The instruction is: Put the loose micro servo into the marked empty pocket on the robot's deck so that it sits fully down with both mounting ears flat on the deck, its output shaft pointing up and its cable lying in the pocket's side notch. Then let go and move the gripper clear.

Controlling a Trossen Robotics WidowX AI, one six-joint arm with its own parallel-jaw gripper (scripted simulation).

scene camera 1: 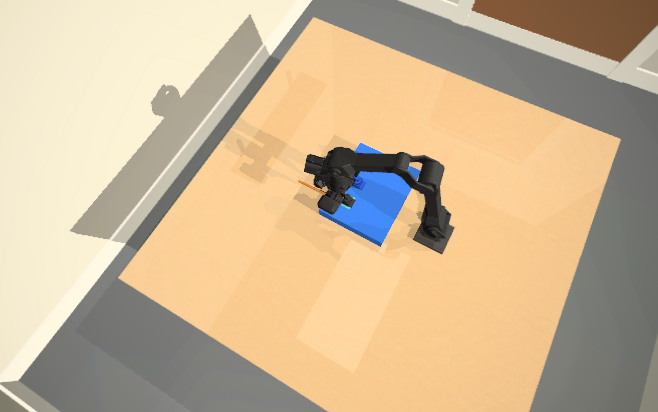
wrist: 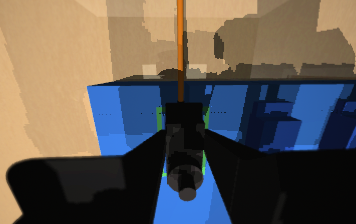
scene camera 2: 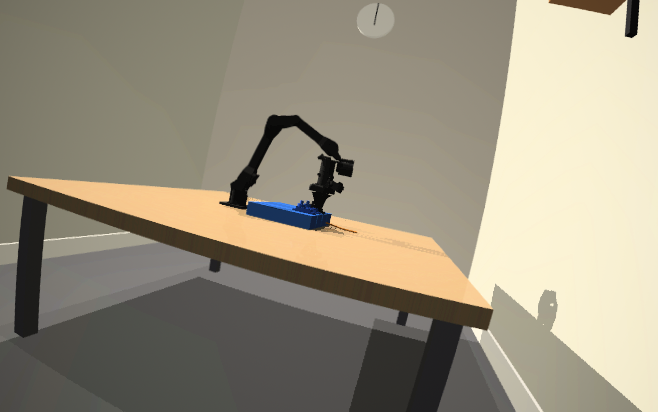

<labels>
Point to a blue deck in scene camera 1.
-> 377, 205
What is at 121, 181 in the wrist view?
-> My gripper.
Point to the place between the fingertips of my gripper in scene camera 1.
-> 339, 196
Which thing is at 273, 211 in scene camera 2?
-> A blue deck.
</labels>
